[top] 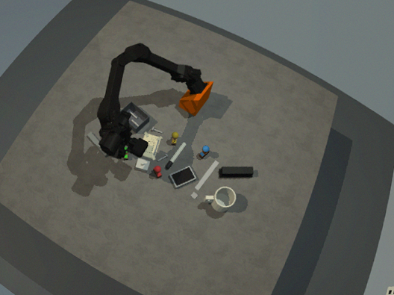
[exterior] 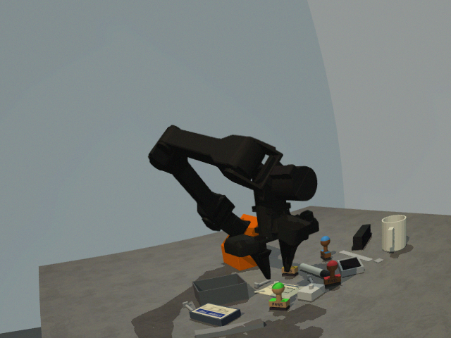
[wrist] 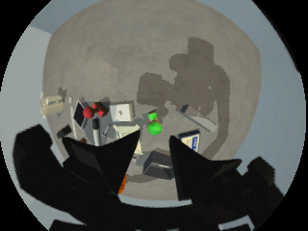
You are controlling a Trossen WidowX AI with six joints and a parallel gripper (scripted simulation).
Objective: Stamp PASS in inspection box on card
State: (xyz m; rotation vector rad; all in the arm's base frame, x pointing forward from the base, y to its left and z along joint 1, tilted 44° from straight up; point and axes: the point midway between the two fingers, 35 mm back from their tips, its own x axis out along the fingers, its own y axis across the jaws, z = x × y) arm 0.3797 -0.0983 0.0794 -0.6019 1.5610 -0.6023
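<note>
Now: gripper tip 60 mm above the green-topped PASS stamp. The rest, counted from my gripper tip: cream card: 90 mm behind, 80 mm below, 60 mm to the left; then blue-white box: 120 mm to the right, 70 mm below, 60 mm behind; then grey bar: 130 mm to the right, 80 mm below, 20 mm ahead.
</note>
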